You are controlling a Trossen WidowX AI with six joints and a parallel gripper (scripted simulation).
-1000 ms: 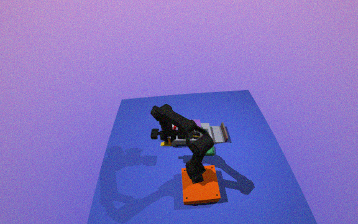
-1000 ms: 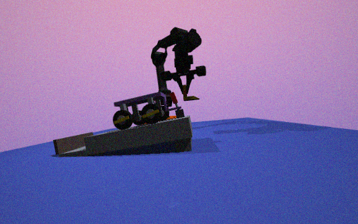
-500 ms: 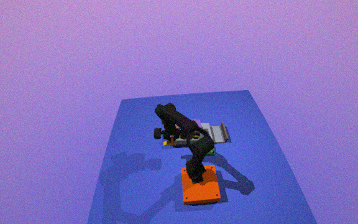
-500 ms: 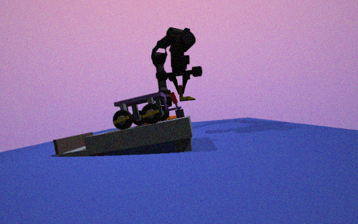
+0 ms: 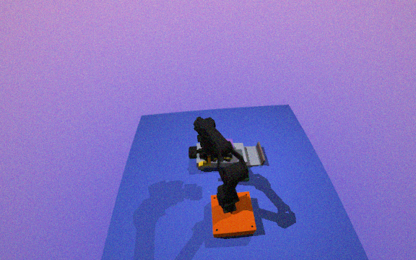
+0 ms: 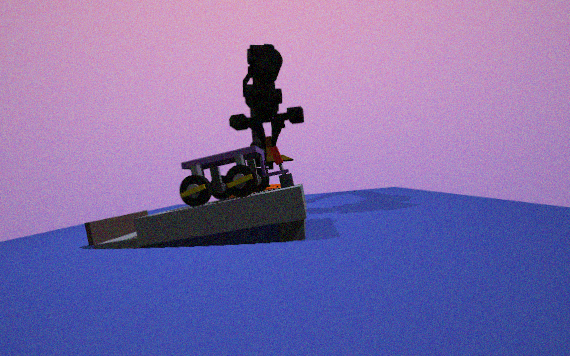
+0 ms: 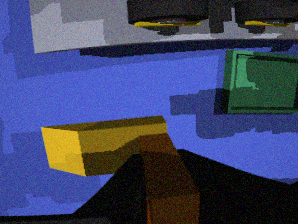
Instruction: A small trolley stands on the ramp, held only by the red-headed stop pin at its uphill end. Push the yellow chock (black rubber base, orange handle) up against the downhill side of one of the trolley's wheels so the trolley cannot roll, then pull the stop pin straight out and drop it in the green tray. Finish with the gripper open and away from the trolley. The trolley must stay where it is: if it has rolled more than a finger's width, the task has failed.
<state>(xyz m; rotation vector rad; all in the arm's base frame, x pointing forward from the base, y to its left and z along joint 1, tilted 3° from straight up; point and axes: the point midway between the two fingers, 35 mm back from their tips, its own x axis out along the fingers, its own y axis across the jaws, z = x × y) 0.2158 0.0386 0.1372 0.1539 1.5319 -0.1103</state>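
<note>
My gripper tip is now 110 mm short of the red-headed stop pin, 20 mm to the right of it and 40 mm above it. Round my gripper tip: trolley (120 mm ahead, 80 mm to the right, 60 mm below); then grey ramp (110 mm ahead, 90 mm to the right, 130 mm below); then yellow chock (20 mm to the left, 10 mm below).
</note>
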